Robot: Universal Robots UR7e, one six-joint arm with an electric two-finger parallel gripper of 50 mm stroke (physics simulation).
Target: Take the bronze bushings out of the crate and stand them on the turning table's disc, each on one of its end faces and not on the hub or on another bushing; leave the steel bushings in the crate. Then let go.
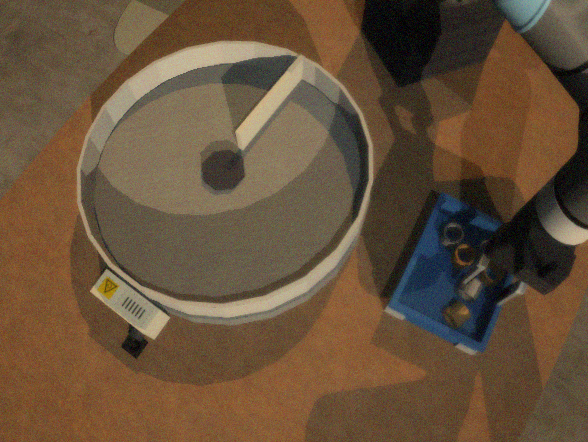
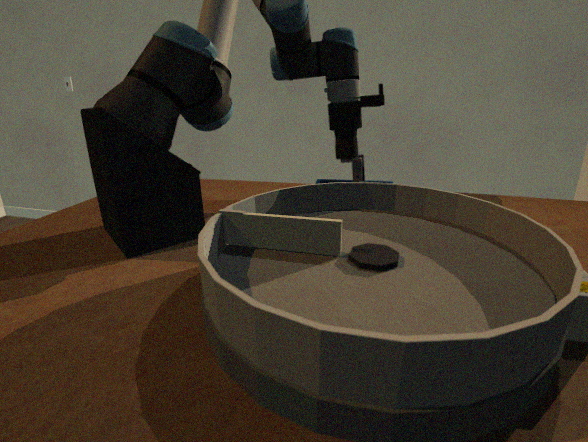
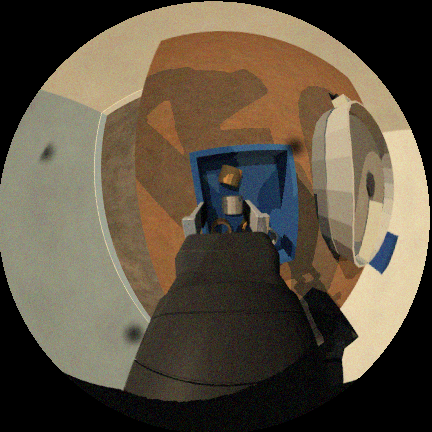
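Pixels of known places: gripper, between the fingertips: (image 1: 484, 287) (image 3: 224, 208); arm's base, origin of its link: (image 2: 130, 133) (image 3: 321, 350).
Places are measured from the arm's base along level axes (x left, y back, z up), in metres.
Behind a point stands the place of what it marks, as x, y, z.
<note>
The blue crate (image 1: 430, 326) @(0.326, -0.433, -0.150) (image 3: 240, 148) @(0.338, -0.423, -0.147) holds bronze and steel bushings. One bronze bushing (image 1: 457, 313) @(0.344, -0.390, -0.160) (image 3: 230, 177) @(0.346, -0.383, -0.160) lies on its side near one end wall. A steel bushing (image 1: 470, 290) @(0.338, -0.351, -0.160) (image 3: 232, 206) @(0.338, -0.343, -0.160) lies beside it. A bronze bushing (image 1: 457, 257) @(0.294, -0.323, -0.166) stands upright; another bronze bushing (image 1: 492, 276) (image 3: 222, 220) is partly hidden by the gripper. A steel bushing (image 1: 452, 243) @(0.275, -0.310, -0.169) stands towards the other end. My gripper (image 1: 484, 292) @(0.350, -0.341, -0.146) (image 3: 224, 208) @(0.350, -0.341, -0.146) (image 2: 358, 178) @(0.350, -0.341, -0.146) is open and empty, pointing down over the crate. The turning table's disc (image 1: 225, 245) @(0.048, -0.542, -0.144) (image 2: 425, 300) @(-0.108, -0.537, -0.144) carries no visible bushing.
A pale raised rim (image 1: 367, 210) (image 2: 405, 338) @(-0.235, -0.531, -0.095) surrounds the disc. A pale divider (image 1: 270, 102) @(-0.054, -0.351, -0.107) (image 2: 290, 235) @(-0.061, -0.361, -0.120) runs from the rim towards the dark hub (image 1: 223, 169) @(-0.036, -0.467, -0.136) (image 2: 374, 257) @(-0.048, -0.469, -0.136). A control box (image 1: 131, 303) @(0.016, -0.691, -0.139) sits outside the rim. The arm's black base (image 2: 150, 195) @(-0.050, -0.093, -0.097) stands beside the turning table.
</note>
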